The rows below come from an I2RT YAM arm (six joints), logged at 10 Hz.
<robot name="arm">
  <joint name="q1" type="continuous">
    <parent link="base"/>
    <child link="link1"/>
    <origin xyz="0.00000 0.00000 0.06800" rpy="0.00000 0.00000 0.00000"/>
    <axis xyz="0 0 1"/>
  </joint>
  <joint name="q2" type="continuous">
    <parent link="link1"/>
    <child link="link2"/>
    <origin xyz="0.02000 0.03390 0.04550" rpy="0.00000 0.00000 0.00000"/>
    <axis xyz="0 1 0"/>
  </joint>
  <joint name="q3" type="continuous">
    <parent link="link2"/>
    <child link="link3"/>
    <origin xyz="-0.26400 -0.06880 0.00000" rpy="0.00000 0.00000 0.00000"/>
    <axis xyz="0 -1 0"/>
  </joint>
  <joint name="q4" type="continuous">
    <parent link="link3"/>
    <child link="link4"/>
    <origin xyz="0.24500 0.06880 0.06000" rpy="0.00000 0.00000 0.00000"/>
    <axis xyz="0 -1 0"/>
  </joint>
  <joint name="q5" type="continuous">
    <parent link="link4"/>
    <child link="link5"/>
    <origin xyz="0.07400 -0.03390 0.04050" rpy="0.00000 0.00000 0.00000"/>
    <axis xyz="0 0 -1"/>
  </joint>
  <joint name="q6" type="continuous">
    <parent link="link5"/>
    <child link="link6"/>
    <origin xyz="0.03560 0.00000 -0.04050" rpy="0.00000 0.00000 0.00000"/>
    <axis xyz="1 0 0"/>
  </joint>
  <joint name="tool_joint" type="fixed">
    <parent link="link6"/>
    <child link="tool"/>
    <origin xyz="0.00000 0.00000 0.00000" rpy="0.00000 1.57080 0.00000"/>
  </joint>
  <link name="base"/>
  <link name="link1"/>
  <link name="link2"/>
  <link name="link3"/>
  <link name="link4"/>
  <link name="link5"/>
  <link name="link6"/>
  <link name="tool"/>
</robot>
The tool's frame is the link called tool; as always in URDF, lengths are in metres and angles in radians. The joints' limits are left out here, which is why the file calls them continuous.
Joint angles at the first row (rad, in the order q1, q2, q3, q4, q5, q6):
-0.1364, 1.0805, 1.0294, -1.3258, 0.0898, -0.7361
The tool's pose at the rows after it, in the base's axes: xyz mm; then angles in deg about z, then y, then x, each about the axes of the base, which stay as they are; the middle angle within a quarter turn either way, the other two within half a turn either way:
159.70, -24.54, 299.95, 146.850, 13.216, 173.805
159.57, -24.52, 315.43, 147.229, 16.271, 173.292
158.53, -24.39, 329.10, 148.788, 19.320, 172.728
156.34, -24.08, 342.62, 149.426, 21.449, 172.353
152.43, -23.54, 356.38, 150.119, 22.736, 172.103
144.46, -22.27, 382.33, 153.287, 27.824, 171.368
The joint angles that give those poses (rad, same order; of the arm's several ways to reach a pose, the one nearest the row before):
-0.1364, 1.0592, 1.0695, -1.3373, 0.0731, -0.7365
-0.1364, 1.0523, 1.1236, -1.3441, 0.0731, -0.7361
-0.1364, 1.0431, 1.1690, -1.3445, 0.0734, -0.7158
-0.1364, 1.0393, 1.2190, -1.3605, 0.0730, -0.7098
-0.1364, 1.0389, 1.2751, -1.3941, 0.0731, -0.7010
-0.1364, 1.0252, 1.3693, -1.4124, 0.0681, -0.6575

